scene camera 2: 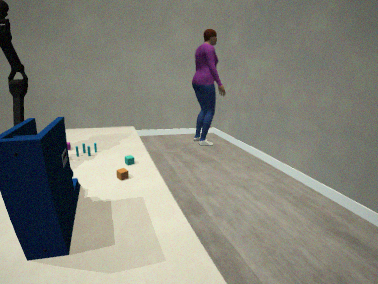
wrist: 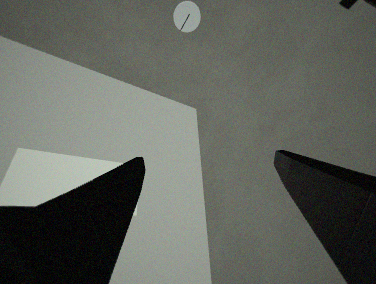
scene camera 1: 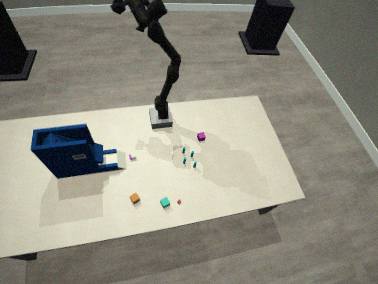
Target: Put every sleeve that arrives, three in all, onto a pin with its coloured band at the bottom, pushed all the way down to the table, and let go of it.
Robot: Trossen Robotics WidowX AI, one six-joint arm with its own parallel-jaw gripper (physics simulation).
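A small white sleeve (scene camera 1: 132, 157) with a magenta band lies just past the chute's pale end in the first scene view; its band faces the chute, and it is too small to tell more. Several thin teal pins (scene camera 1: 184, 160) (scene camera 2: 89, 150) stand upright on the table (scene camera 1: 235, 185) (scene camera 2: 135, 187), and no sleeve shows on them. My gripper (wrist: 208, 160) is open in the wrist view, with wall and ceiling behind its fingers and nothing between them. The arm is raised high above the table, away from the sleeve and the pins.
A tall blue dispenser (scene camera 1: 70, 157) (scene camera 2: 55, 195) with a short chute stands on the table. A magenta cube (scene camera 1: 201, 136) (scene camera 2: 68, 146), an orange cube (scene camera 1: 135, 198) (scene camera 2: 122, 174), a teal cube (scene camera 1: 165, 202) (scene camera 2: 129, 160) and a tiny red object (scene camera 1: 179, 201) lie about. A person (scene camera 2: 205, 85) stands beyond the table.
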